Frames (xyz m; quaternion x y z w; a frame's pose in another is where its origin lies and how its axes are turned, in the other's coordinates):
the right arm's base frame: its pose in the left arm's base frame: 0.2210 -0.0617 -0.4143 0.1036 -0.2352 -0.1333 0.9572
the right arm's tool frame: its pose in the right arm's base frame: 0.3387 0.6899 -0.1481 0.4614 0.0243 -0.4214 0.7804
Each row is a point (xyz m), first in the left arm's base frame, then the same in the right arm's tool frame.
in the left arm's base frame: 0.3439 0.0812 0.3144
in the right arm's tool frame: -0.0643 0.4380 0.6432
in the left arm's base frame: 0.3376 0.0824 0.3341
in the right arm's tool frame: -0.0743 0.4548 0.6501
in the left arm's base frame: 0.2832 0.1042 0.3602
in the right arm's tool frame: -0.1311 0.4617 0.6790
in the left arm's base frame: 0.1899 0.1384 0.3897
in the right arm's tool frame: -0.2221 0.4593 0.7285
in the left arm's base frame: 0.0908 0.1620 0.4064
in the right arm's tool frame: -0.3056 0.4440 0.7873
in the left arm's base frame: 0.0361 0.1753 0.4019
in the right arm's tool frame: -0.3483 0.4225 0.8174
